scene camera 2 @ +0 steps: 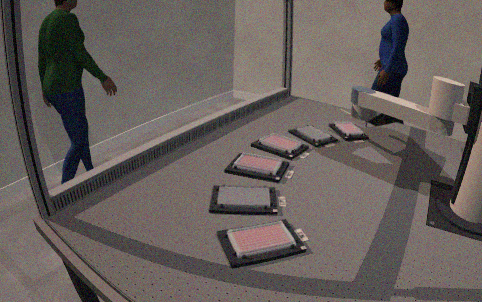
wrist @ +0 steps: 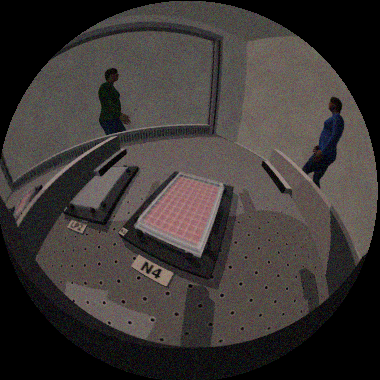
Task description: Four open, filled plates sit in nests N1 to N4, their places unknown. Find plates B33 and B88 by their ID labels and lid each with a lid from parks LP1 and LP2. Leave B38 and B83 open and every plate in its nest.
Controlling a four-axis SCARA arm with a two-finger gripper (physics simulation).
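Where they show: gripper, fingertip midpoint: [wrist: 193, 144]; arm's base at its link origin: [scene camera 2: 467, 214].
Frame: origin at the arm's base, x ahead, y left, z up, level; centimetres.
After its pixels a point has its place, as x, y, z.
A pink-filled open plate [scene camera 2: 348, 128] @[56.1, -36.1, 3.5] [wrist: 181, 212] @[54.5, -36.0, 3.4] sits in the nest labelled N4 in the wrist view; its ID is not readable. A grey lid [scene camera 2: 314, 133] @[66.3, -21.9, 3.1] [wrist: 100, 190] @[63.9, -23.8, 3.1] lies on the park labelled LP2 beside it. In the scene view a second grey lid [scene camera 2: 243, 196] @[64.2, 29.8, 3.1] lies on a park, and pink-filled plates [scene camera 2: 262, 238] @[51.0, 42.9, 3.9] [scene camera 2: 257, 164] @[69.9, 13.9, 3.8] [scene camera 2: 280, 143] @[71.7, -3.7, 3.8] sit in three other nests; their labels are too small to read. My gripper [wrist: 193, 144] @[54.9, -37.2, 11.7] is open and empty, above the table near the N4 plate, its fingers wide apart and clear of the plate.
The N4 tag [wrist: 152, 270] @[49.1, -30.6, 1.5] and LP2 tag [wrist: 77, 227] @[57.8, -19.1, 1.5] lie before their holders. The arm [scene camera 2: 400, 106] @[31.5, 1.1, 27.3] reaches in from its base at the right. A slotted rail [scene camera 2: 170, 145] @[100.4, 18.6, 3.5] edges the table. Two people, in green [scene camera 2: 62, 55] and blue [scene camera 2: 393, 45], stand beyond the table.
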